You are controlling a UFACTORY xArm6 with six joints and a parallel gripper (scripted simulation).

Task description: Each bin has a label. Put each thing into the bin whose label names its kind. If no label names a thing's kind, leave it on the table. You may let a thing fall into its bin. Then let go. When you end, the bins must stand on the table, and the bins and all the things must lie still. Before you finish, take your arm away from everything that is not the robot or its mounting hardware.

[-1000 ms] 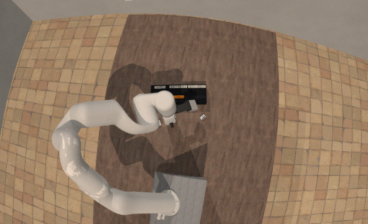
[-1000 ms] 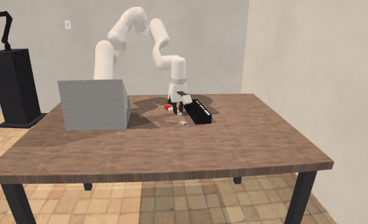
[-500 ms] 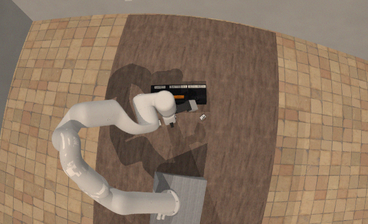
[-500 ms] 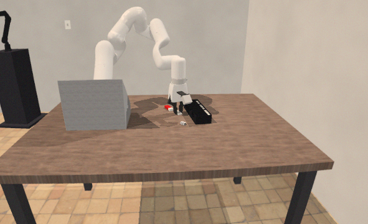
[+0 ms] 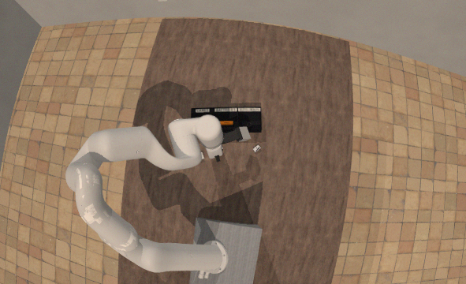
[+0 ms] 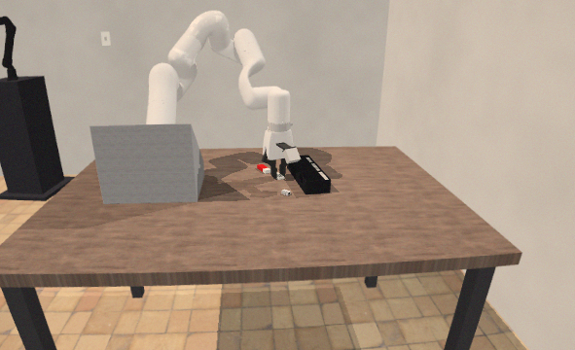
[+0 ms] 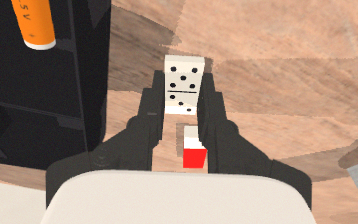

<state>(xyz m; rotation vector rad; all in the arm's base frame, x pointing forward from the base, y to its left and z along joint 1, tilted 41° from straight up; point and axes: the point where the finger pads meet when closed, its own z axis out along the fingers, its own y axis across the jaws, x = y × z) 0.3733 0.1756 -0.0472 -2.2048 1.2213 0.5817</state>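
My hand is 5 cm past the eraser, 6 cm to the right of it and 2 cm above it. Round my hand: white domino: 2 cm below; black nut: 11 cm ahead, 10 cm to the right, 1 cm below; orange battery: 9 cm ahead, 2 cm to the right, 1 cm below.
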